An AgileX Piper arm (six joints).
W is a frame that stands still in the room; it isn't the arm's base.
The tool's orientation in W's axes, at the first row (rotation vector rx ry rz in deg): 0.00 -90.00 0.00
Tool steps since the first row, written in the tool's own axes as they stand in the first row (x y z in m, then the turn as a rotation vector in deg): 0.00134 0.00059 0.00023 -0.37 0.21 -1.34; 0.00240 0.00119 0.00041 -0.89 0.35 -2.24; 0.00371 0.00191 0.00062 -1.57 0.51 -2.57; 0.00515 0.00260 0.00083 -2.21 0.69 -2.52; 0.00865 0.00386 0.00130 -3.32 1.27 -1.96
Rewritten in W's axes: -0.00023 0.00059 0.00134 1.34 0.21 -0.37; -0.00041 0.00119 0.00240 2.24 0.35 -0.89; -0.00062 0.00191 0.00371 2.57 0.51 -1.57; -0.00083 0.00260 0.00515 2.52 0.69 -2.21; -0.00130 0.00386 0.00865 1.96 1.27 -3.32
